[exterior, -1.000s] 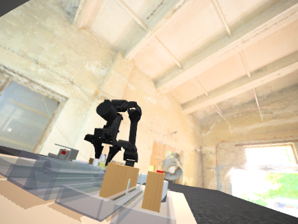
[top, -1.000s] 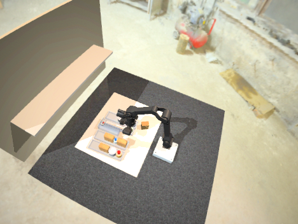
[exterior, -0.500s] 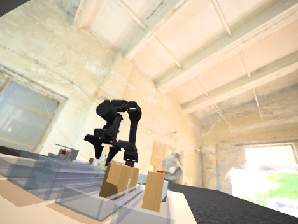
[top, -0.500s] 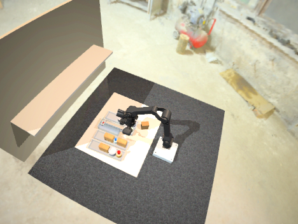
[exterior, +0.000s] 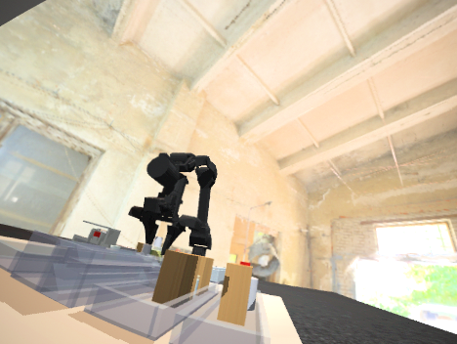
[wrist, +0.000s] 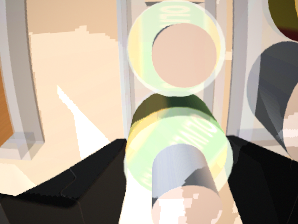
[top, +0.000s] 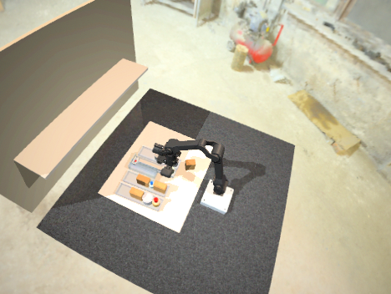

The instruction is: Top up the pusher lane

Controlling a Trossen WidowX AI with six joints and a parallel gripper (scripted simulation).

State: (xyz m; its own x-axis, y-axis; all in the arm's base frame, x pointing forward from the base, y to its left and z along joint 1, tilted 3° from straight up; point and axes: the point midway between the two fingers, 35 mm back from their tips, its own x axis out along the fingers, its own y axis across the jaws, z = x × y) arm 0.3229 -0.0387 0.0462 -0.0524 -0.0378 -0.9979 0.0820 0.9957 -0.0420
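My gripper tip is now 6 cm short of the white board, 2 cm to the left of it and 6 cm above it. From my gripper tip the other things lie so: lane (15 cm ahead, 1 cm to the left, 4 cm below); then brown block (10 cm behind, 8 cm to the right, 2 cm below); then white pusher plate (15 cm ahead, 2 cm to the left, 1 cm below).
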